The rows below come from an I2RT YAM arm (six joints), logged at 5 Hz.
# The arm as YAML. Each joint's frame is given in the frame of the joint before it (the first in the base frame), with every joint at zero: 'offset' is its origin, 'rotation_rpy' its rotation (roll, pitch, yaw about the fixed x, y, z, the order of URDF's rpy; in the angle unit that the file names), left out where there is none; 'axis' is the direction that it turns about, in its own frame. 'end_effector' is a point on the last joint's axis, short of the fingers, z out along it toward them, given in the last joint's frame.
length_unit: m
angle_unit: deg
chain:
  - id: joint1
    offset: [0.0, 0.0, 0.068]
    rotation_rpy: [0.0, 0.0, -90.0]
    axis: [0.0, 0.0, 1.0]
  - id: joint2
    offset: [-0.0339, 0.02, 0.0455]
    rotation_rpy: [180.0, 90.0, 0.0]
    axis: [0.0, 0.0, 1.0]
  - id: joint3
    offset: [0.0, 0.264, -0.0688]
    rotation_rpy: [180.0, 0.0, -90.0]
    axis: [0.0, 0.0, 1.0]
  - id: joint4
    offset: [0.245, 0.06, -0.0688]
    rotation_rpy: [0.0, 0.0, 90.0]
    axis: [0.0, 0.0, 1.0]
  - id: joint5
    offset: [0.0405, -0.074, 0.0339]
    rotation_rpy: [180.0, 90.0, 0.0]
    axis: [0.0, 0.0, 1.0]
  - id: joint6
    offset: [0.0, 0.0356, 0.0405]
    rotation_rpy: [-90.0, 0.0, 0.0]
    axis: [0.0, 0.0, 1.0]
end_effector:
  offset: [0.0, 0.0, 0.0]
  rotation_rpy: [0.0, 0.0, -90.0]
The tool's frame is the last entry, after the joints.
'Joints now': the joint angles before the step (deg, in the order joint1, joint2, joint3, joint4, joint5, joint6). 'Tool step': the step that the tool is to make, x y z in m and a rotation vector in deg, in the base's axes. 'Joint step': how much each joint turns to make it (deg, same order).
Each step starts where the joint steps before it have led.
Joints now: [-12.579, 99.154, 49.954, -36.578, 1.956, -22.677]
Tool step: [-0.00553, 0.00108, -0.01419, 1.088, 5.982, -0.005]
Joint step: [0.000, 3.190, -0.001, -2.884, 0.241, 0.000]
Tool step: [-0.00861, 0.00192, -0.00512, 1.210, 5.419, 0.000]
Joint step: [0.000, 1.247, -0.130, -4.176, -0.001, 0.000]
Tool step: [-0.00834, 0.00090, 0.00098, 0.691, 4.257, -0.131]
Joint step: [-0.176, 0.022, -0.088, -4.195, 0.263, -0.001]
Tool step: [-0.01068, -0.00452, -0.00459, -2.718, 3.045, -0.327]
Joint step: [-1.092, 0.000, -1.726, -0.612, 3.432, 0.000]
